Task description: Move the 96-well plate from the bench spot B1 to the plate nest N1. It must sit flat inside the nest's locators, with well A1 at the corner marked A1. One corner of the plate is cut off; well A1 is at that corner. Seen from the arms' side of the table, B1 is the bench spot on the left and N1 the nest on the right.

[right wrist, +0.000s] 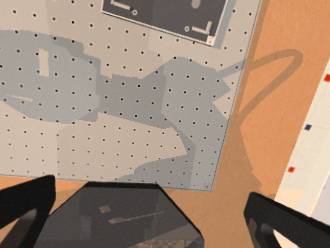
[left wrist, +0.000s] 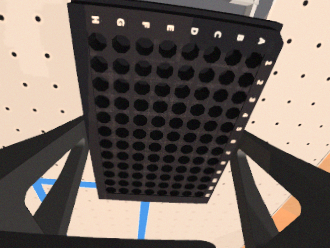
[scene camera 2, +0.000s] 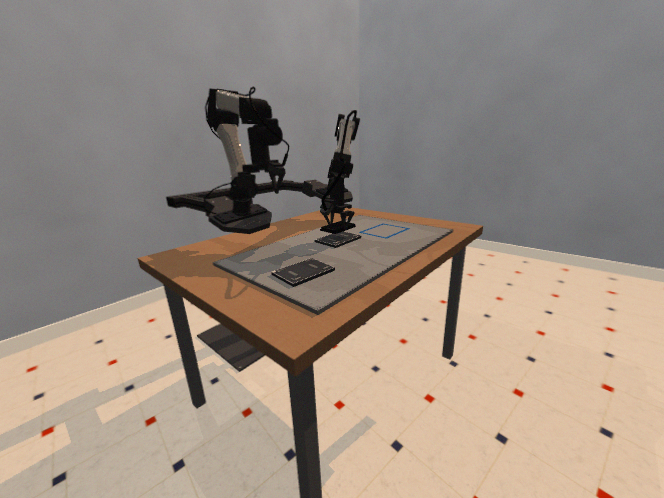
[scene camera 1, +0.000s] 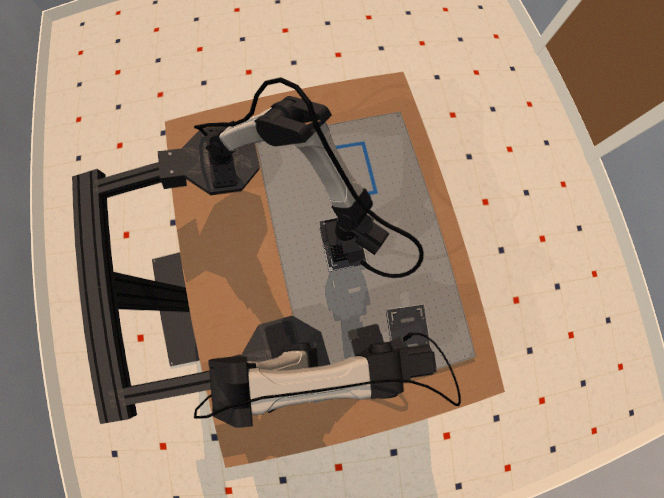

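A black 96-well plate [left wrist: 169, 137] is present; in the right wrist view the plate is out of frame. The left gripper is visible at [scene camera 1: 343, 238] and at [left wrist: 163, 128]. The right gripper is visible at [scene camera 2: 265, 195], at [right wrist: 155, 194] and at [scene camera 1: 366, 354].
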